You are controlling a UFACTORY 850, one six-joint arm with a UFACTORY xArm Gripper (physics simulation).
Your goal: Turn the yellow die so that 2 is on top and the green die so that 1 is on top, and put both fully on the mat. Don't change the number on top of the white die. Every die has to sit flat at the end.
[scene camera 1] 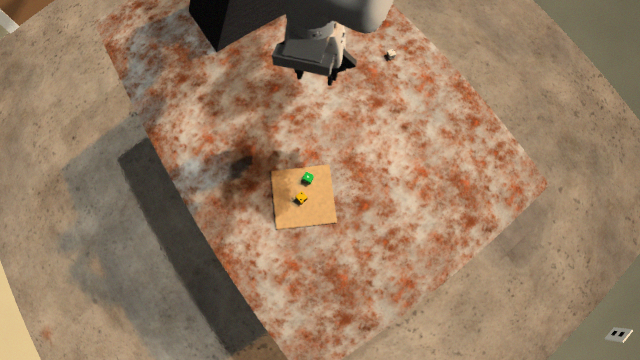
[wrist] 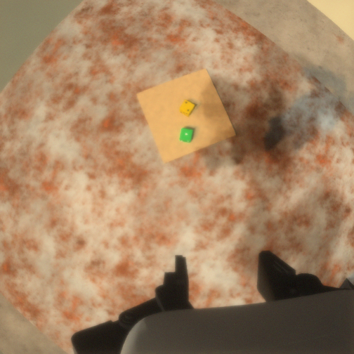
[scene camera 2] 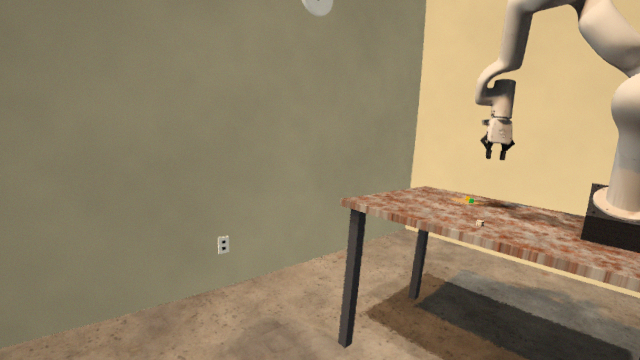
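The yellow die point(scene camera 1: 301, 198) point(scene camera 2: 467, 198) point(wrist: 187, 107) sits flat on the orange-tan mat point(scene camera 1: 320, 212) point(wrist: 155, 102), with two pips on its top face. The green die point(scene camera 1: 307, 178) point(scene camera 2: 471, 200) point(wrist: 186, 134) sits flat on the mat near one edge, apart from the yellow die, with a single pip on top. Both are fully on the mat. The white die point(scene camera 1: 390, 54) point(scene camera 2: 480, 223) rests on the table off the mat; its top number is too small to read. My gripper point(scene camera 1: 315, 79) point(scene camera 2: 495, 156) point(wrist: 221, 272) is open and empty, pointing down high above the table, away from the dice.
The speckled red-and-white table point(scene camera 1: 410, 210) point(scene camera 2: 400, 205) point(wrist: 100, 200) carries the mat and dice. The arm's dark base block point(scene camera 2: 607, 232) stands at the right in the second scene view. The arm's shadow falls on the table beside the mat.
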